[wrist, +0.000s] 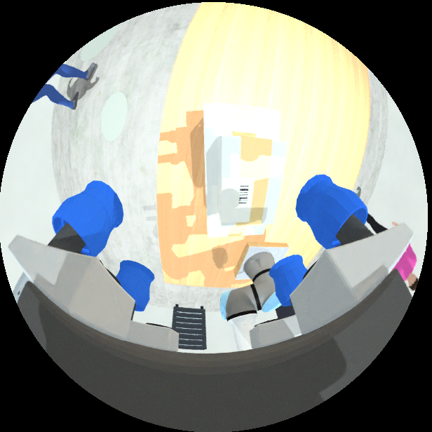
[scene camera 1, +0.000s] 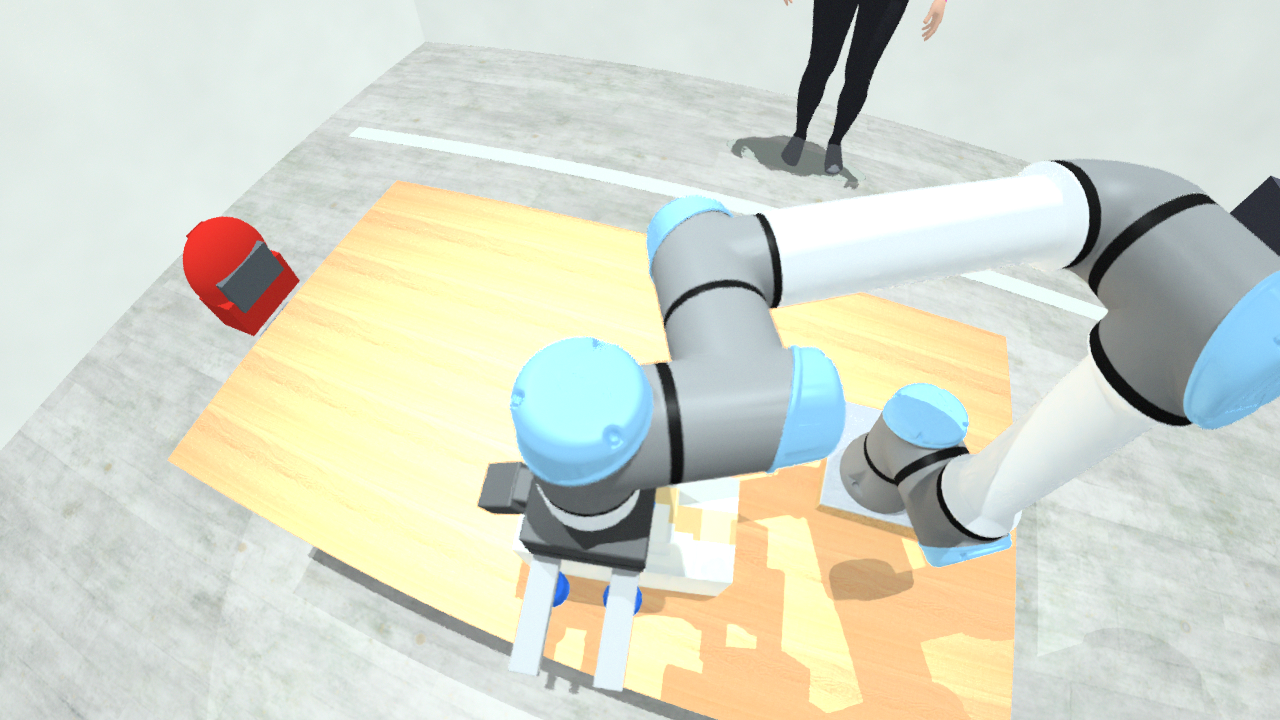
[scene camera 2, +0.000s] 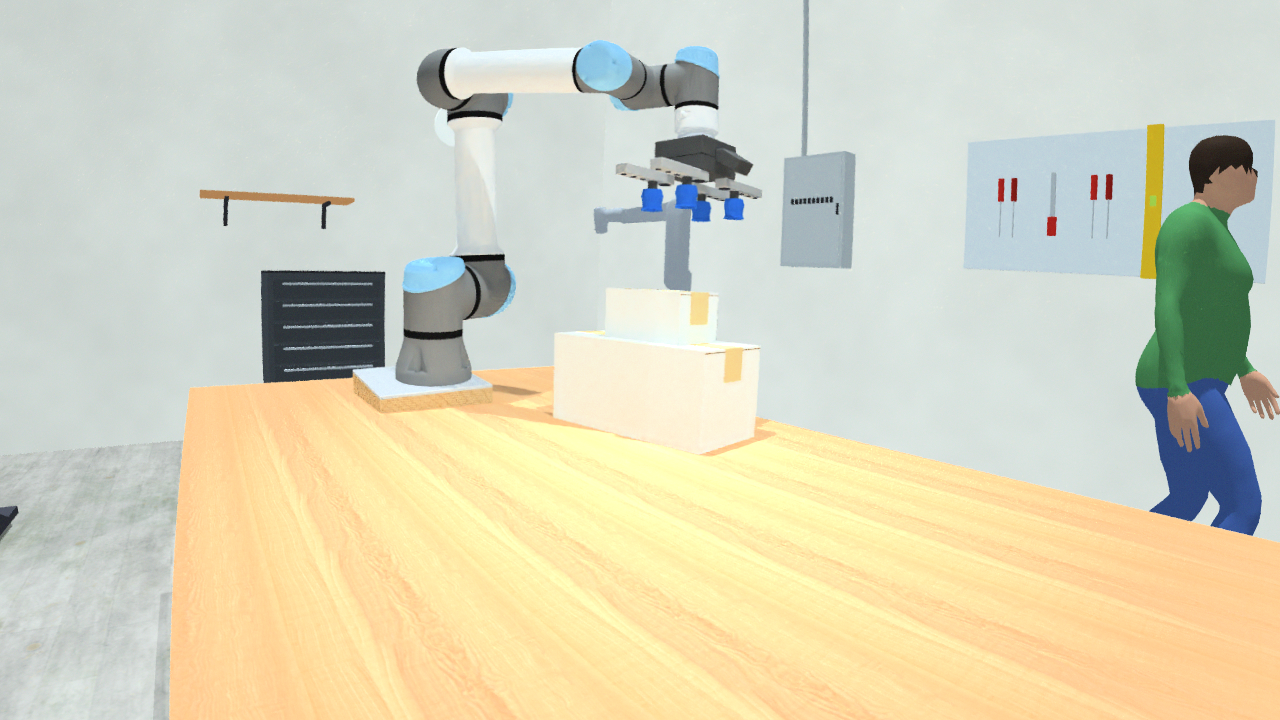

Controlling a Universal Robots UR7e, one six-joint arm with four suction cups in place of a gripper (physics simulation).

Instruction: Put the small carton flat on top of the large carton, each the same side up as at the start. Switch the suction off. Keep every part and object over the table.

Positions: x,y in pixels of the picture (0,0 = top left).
A large carton shows in the wrist view, in scene camera 1 (pixel 701 561) and in scene camera 2. The same spot on the large carton: (wrist: pixel 219 119) is (scene camera 2: pixel 731 344).
